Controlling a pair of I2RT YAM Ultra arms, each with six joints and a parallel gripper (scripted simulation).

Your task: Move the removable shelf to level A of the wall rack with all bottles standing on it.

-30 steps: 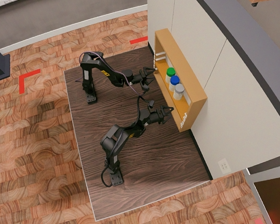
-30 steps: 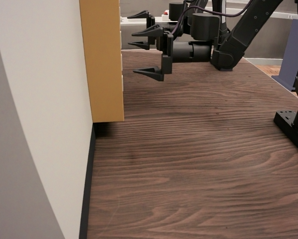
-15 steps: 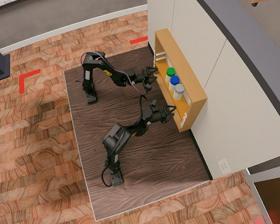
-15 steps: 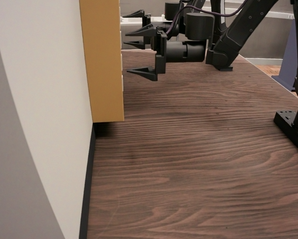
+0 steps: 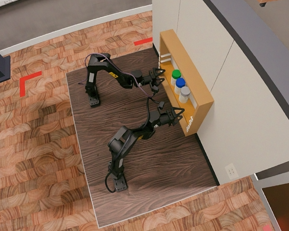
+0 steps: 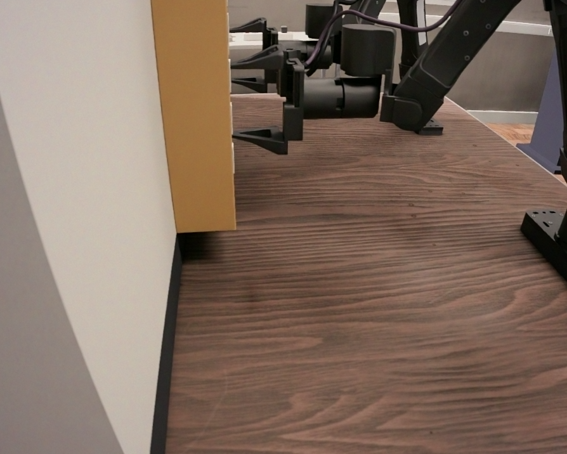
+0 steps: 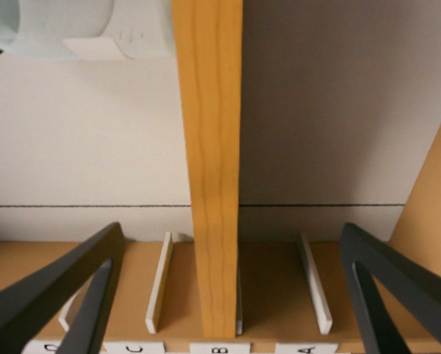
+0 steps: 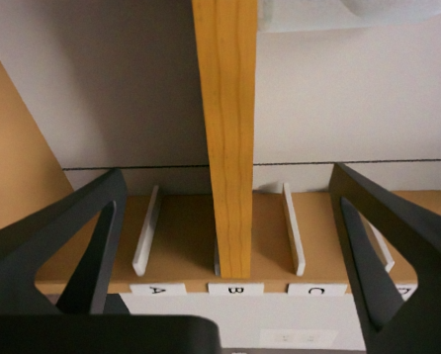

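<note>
Now: left hand 90 mm to the left of the green-capped bottle, 60 mm below it and 40 mm short of it. From my left hand the other things lie so: orange wall rack (150 mm to the right, 70 mm above, 40 mm ahead); then blue-capped bottle (160 mm to the right, 60 mm above, 40 mm ahead); then removable shelf (150 mm to the right, 40 mm ahead, 10 mm above).
The grey-capped bottle is 4 cm ahead of my right hand, 8 cm to the left of it and 6 cm above it. Round my right hand: orange wall rack 5 cm ahead, 15 cm to the left, 7 cm above; blue-capped bottle 4 cm ahead, 14 cm to the left, 6 cm above; removable shelf 4 cm ahead, 15 cm to the left.
</note>
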